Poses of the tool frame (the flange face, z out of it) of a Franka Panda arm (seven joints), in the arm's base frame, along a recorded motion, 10 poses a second.
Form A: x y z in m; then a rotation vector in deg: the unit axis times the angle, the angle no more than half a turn.
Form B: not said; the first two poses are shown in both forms.
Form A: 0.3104 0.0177 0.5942 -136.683 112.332 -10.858
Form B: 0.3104 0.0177 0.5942 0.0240 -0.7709 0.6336 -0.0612
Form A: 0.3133 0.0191 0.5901 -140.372 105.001 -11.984
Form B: 0.3133 0.0191 0.5901 0.0375 -0.7983 0.5972 -0.0682
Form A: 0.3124 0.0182 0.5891 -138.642 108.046 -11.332
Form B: 0.3124 0.0182 0.5891 0.0337 -0.7867 0.6131 -0.0643
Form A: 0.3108 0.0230 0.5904 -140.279 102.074 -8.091
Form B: 0.3108 0.0230 0.5904 0.0552 -0.8065 0.5868 -0.0465
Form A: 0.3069 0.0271 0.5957 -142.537 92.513 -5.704
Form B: 0.3069 0.0271 0.5957 0.0870 -0.8352 0.5421 -0.0334
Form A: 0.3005 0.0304 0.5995 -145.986 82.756 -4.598
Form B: 0.3005 0.0304 0.5995 0.1056 -0.8648 0.4902 -0.0272
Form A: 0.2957 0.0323 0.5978 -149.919 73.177 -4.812
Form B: 0.2957 0.0323 0.5978 0.1141 -0.8924 0.4356 -0.0286
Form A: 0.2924 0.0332 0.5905 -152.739 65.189 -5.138
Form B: 0.2924 0.0332 0.5905 0.1206 -0.9126 0.3895 -0.0307
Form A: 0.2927 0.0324 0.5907 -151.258 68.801 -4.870
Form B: 0.2927 0.0324 0.5907 0.1198 -0.9033 0.4109 -0.0291
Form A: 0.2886 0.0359 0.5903 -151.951 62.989 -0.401
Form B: 0.2886 0.0359 0.5903 0.1349 -0.9153 0.3794 -0.0024
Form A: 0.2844 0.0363 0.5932 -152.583 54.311 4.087
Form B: 0.2844 0.0363 0.5932 0.1563 -0.9302 0.3311 0.0249
